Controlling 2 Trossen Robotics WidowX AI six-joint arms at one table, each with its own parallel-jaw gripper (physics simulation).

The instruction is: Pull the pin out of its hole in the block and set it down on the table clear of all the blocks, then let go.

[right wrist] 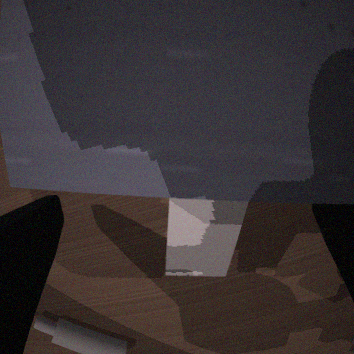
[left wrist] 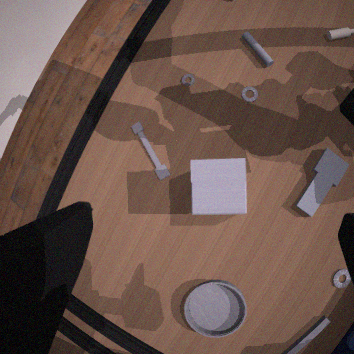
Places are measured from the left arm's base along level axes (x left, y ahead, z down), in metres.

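Pixels of known places: left gripper, fingertip midpoint: (left wrist: 223, 222); right gripper, fingertip midpoint: (right wrist: 189, 203).
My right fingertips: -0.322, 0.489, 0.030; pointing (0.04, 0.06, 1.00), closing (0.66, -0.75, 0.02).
Observation:
For each thing: its top centre in the pictures, then the offset to it from my right fingertips, as dx, dy, dz. "pt": a spot on its surface instead.
- large grey-blue block, surface spot: (right wrist: 100, 90) pt -0.042, -0.022, -0.051
- pale square-sided pin, top centre: (right wrist: 213, 203) -0.011, -0.015, -0.029
- pale square block, top centre: (left wrist: 217, 185) +0.226, -0.153, -0.071
- round dish, top centre: (left wrist: 214, 310) +0.222, -0.331, -0.009
- dumbbell-shaped bar, top centre: (left wrist: 148, 149) +0.336, -0.101, +0.004
- stepped grey piece, top centre: (left wrist: 321, 182) +0.083, -0.141, -0.005
- grey rod, top centre: (left wrist: 257, 46) +0.175, +0.064, -0.005
- ring, top centre: (left wrist: 249, 93) +0.189, -0.012, +0.007
- white stepped peg, top centre: (right wrist: 75, 349) (left wrist: 342, 30) +0.027, +0.108, -0.006
- stepped piece, surface spot: (right wrist: 90, 340) pt +0.030, +0.099, -0.001
In the right wrist view a large grey-blue block (right wrist: 100, 90) fills the upper part. A pale square-sided pin (right wrist: 200, 250) sticks out of its lower side; the hole is hidden. My right gripper (right wrist: 189, 203) is open and empty, its fingers apart on either side of the pin, not touching it. My left gripper (left wrist: 223, 222) is open and empty above the table. A pale square block (left wrist: 218, 186) shows between and beyond its fingers in the left wrist view; no pin shows in it there.
The left wrist view shows a round dish (left wrist: 207, 307), a dumbbell-shaped bar (left wrist: 149, 150), a stepped grey piece (left wrist: 324, 180), a grey rod (left wrist: 258, 49), a ring (left wrist: 243, 94) and a white stepped peg (left wrist: 340, 34). A stepped piece (right wrist: 90, 340) lies low in the right wrist view.

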